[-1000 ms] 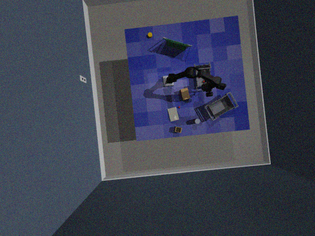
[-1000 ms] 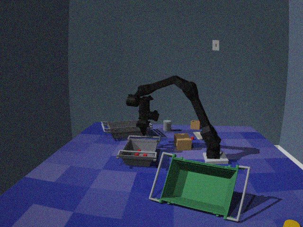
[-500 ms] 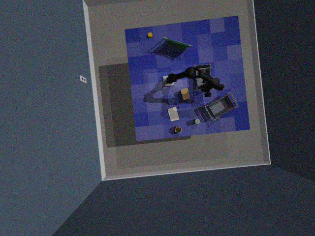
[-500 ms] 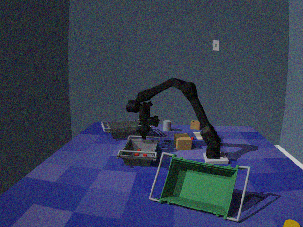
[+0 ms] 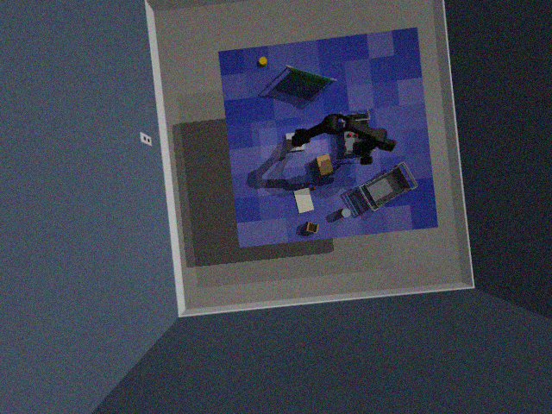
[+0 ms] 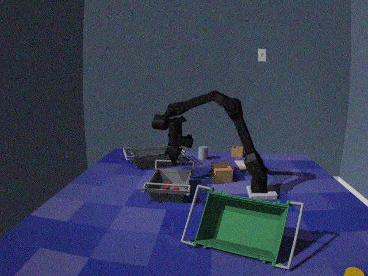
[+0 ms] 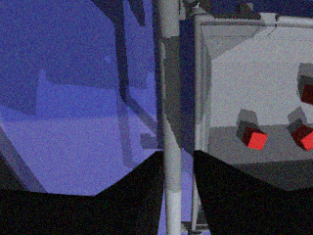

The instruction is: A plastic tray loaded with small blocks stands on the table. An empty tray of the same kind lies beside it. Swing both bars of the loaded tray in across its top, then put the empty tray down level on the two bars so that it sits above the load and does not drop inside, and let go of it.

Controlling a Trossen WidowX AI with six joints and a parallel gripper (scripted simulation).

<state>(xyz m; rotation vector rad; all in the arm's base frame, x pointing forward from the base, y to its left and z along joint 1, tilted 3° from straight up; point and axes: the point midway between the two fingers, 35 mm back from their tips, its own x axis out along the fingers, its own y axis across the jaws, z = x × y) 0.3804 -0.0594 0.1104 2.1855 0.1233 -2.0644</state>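
Right now my gripper tip is 330 mm past the green tray and 460 mm to the right of it. Also, from my gripper tip: small brown box 250 mm behind, 490 mm to the right, 60 mm below; then flat white card 310 mm behind, 320 mm to the right, 70 mm below; then yellow object 640 mm behind, 570 mm to the left, 70 mm below.
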